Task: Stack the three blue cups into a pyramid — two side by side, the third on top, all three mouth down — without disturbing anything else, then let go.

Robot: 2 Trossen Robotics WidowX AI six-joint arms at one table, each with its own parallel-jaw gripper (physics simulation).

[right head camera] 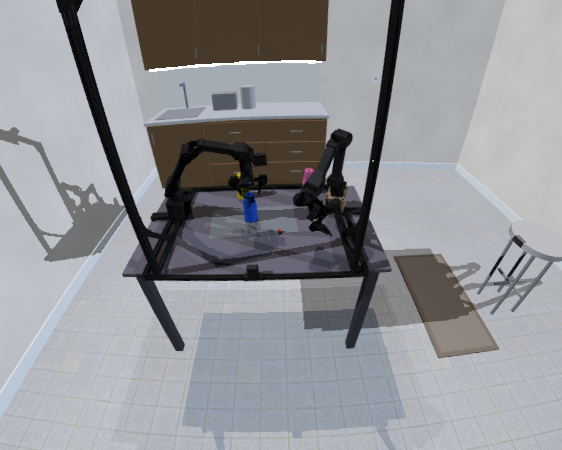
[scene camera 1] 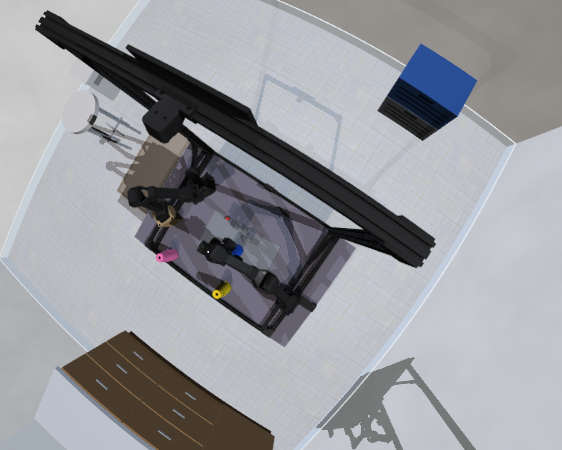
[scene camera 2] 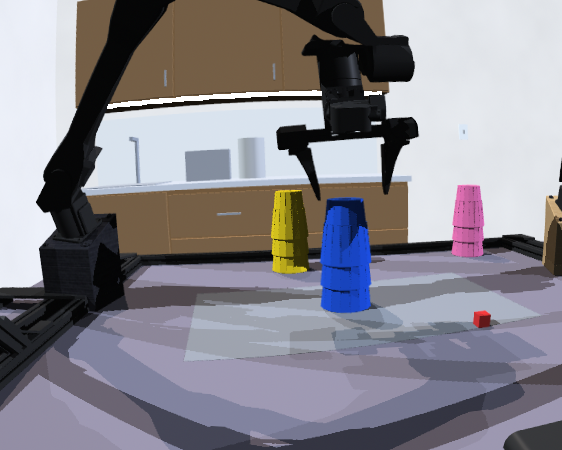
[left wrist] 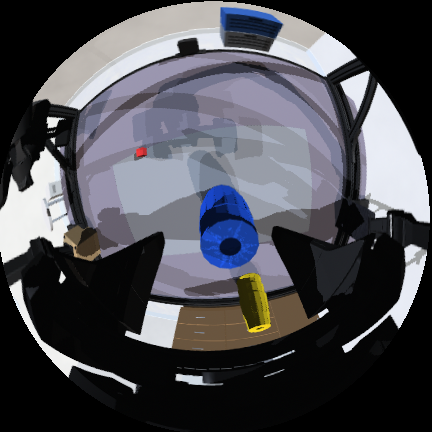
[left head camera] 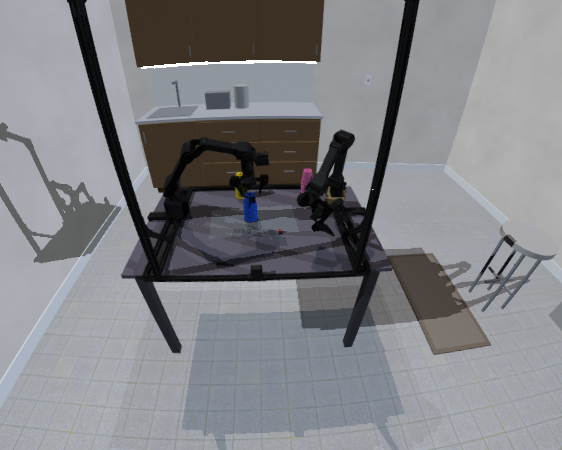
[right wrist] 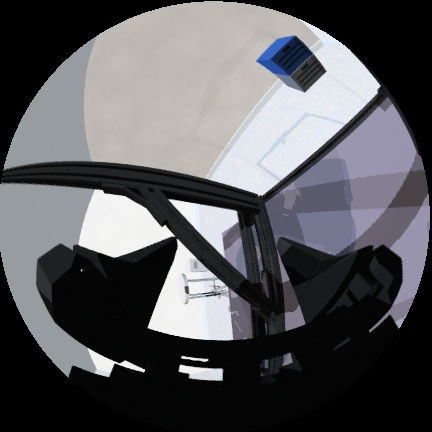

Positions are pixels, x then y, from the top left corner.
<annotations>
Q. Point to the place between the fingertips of the right gripper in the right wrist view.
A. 228, 242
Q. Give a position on a blue cup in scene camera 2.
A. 341, 301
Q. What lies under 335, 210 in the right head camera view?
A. The right gripper.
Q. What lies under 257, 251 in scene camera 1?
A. A pale mat.
</annotations>
